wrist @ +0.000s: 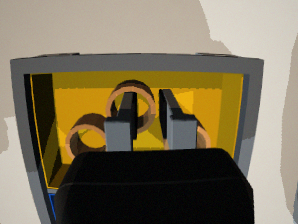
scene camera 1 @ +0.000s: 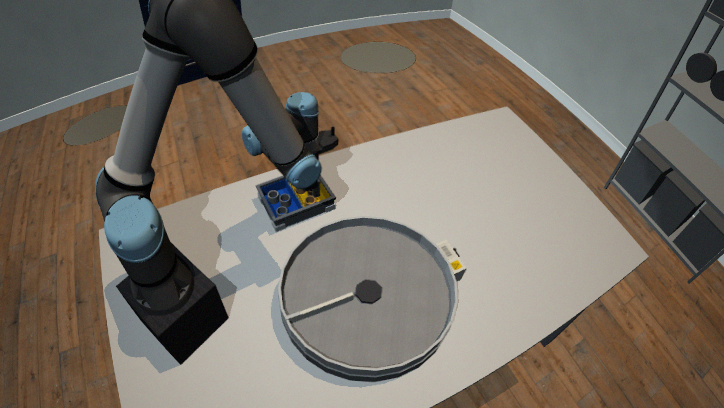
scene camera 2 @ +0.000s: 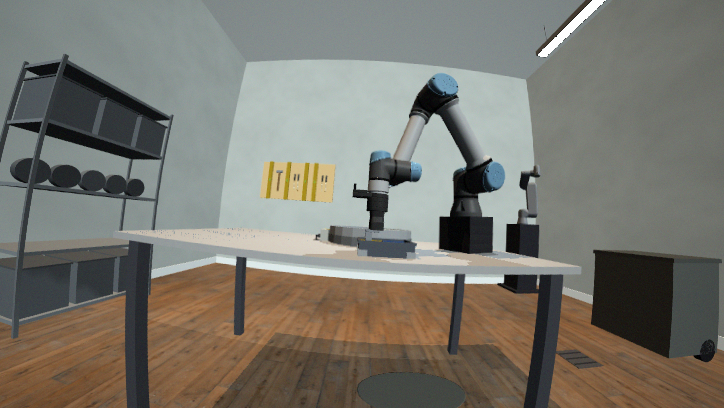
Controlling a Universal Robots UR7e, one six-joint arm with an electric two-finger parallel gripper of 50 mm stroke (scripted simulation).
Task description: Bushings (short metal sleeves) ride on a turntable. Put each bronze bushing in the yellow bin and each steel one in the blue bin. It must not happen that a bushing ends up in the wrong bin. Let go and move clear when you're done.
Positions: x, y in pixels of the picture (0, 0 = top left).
Labels:
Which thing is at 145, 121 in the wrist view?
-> A bronze bushing.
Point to a round grey turntable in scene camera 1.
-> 399, 316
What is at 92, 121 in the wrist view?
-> A bronze bushing.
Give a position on a twin bin tray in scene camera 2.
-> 379, 247

